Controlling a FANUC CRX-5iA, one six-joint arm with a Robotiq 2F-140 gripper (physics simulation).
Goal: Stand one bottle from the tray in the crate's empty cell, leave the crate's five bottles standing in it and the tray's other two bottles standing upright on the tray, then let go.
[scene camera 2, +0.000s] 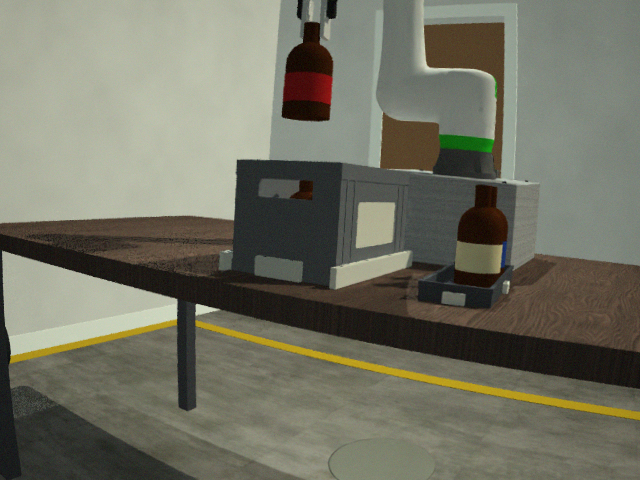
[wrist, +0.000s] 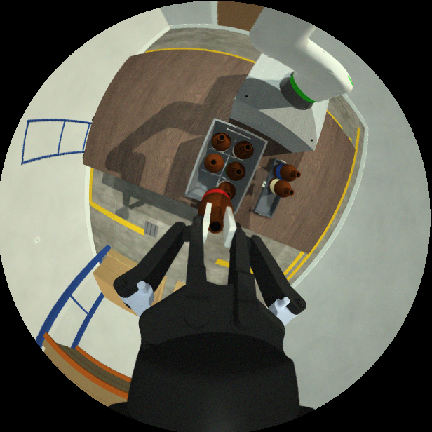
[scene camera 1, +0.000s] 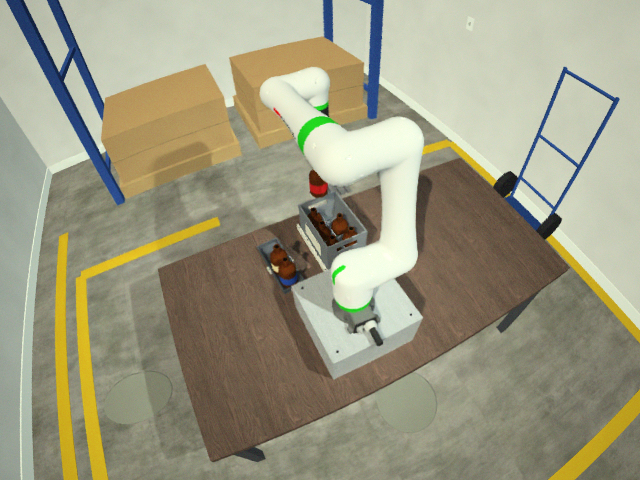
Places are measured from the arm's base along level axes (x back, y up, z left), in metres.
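Pixels of known places: gripper, between the fingertips: (scene camera 2: 314,38); arm's base, origin of its link: (scene camera 2: 464,176) (scene camera 1: 353,305).
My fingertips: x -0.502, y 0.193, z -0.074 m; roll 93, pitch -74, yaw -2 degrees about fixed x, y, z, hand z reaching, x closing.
Note:
For each thing: its top centre in the pictures, then the offset to it from my fingertips. "spot": a spot on its surface instead. Level surfaces: height alone.
- red-label bottle, centre of its top: (scene camera 2: 312,23) (scene camera 1: 317,163) dx -0.015, dy +0.022, dz +0.004 m
- grey crate, centre of its top: (scene camera 2: 330,165) (scene camera 1: 331,217) dx +0.083, dy -0.202, dz -0.013 m
- cream-label bottle, centre of its top: (scene camera 2: 484,185) (scene camera 1: 276,246) dx +0.132, dy -0.217, dz +0.245 m
- blue-label bottle, centre of its top: (scene camera 1: 285,259) dx +0.206, dy -0.217, dz +0.232 m
- tray, a spot on its surface: (scene camera 2: 429,291) spot: dx -0.026, dy -0.365, dz +0.232 m
- brown table, height of its surface: dy -0.377 m
My gripper (scene camera 2: 313,34) (wrist: 217,212) is shut on the neck of the red-label bottle (scene camera 1: 317,184) (scene camera 2: 308,85) (wrist: 216,202), which hangs upright above the far end of the grey crate (scene camera 1: 333,252) (scene camera 2: 289,227) (wrist: 196,175). In scene camera 1 the arm hides the gripper. Several brown bottles (scene camera 1: 339,224) (scene camera 2: 306,192) (wrist: 221,141) stand in the crate; the held bottle partly covers its end cells in the wrist view. The cream-label bottle (scene camera 1: 277,255) (scene camera 2: 481,232) (wrist: 283,188) and blue-label bottle (scene camera 1: 287,271) (wrist: 287,172) stand upright on the tray (scene camera 1: 266,248) (scene camera 2: 429,291) (wrist: 263,206).
The arm's grey base block (scene camera 1: 372,356) (scene camera 2: 526,222) (wrist: 280,120) stands beside the crate and tray on the brown table (scene camera 1: 232,361) (scene camera 2: 584,310) (wrist: 160,85). Pale rails run along the crate's foot. Cardboard boxes (scene camera 1: 165,124) and a blue hand truck (scene camera 1: 558,147) stand off the table.

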